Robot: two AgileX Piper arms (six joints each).
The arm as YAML. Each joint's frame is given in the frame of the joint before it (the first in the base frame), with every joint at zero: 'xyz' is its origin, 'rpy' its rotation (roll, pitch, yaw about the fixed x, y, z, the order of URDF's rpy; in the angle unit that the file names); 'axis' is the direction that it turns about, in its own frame. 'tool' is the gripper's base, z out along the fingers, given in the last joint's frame.
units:
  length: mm
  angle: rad
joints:
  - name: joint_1
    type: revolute
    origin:
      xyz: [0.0, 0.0, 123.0]
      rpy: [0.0, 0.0, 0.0]
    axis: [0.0, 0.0, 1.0]
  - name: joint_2
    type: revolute
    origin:
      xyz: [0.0, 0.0, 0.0]
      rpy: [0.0, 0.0, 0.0]
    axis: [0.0, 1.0, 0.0]
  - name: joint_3
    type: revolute
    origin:
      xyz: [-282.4, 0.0, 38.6]
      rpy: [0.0, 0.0, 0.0]
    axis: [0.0, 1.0, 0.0]
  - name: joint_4
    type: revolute
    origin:
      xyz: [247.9, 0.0, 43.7]
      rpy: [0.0, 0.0, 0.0]
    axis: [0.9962, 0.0, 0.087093]
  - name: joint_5
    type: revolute
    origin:
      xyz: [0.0, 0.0, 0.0]
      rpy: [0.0, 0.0, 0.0]
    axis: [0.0, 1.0, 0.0]
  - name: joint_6
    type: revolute
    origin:
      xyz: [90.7, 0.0, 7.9]
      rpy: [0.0, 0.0, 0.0]
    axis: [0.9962, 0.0, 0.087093]
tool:
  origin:
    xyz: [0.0, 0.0, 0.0]
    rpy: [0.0, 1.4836, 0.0]
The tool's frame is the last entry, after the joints.
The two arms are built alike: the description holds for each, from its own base.
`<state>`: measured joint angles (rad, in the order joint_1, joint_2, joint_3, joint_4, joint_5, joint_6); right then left.
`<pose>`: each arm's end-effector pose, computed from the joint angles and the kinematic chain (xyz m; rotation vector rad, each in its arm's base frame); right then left.
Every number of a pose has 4 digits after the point. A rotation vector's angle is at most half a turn.
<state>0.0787 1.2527 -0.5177 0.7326 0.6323 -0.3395 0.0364 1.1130 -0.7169 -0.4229 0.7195 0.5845</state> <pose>0.1925 0.0513 0.1933 0.1648 2.7230 0.6591 0.2047 -0.0172 0.2651 0.3822 2.4861 -0.2310</pose>
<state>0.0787 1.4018 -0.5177 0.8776 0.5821 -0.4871 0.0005 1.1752 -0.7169 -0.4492 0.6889 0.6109</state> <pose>0.2081 0.0551 0.1671 0.1914 2.7685 0.7036 0.2150 -0.0250 0.2539 0.4241 2.5059 -0.2614</pose>
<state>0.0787 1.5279 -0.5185 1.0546 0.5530 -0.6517 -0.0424 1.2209 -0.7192 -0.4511 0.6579 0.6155</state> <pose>0.2194 0.0590 0.1442 0.2321 2.7892 0.7633 0.2223 -0.0337 0.2457 0.4685 2.5157 -0.2709</pose>
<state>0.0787 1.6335 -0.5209 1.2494 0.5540 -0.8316 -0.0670 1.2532 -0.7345 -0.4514 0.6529 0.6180</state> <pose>0.2280 0.0636 0.1254 0.2686 2.7870 0.8393 0.2282 -0.0395 0.2429 0.5004 2.5234 -0.2806</pose>
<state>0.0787 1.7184 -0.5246 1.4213 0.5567 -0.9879 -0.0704 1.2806 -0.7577 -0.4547 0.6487 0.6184</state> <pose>0.2353 0.0663 0.1099 0.3095 2.7691 0.8876 0.2354 -0.0408 0.2433 0.5005 2.5232 -0.2835</pose>
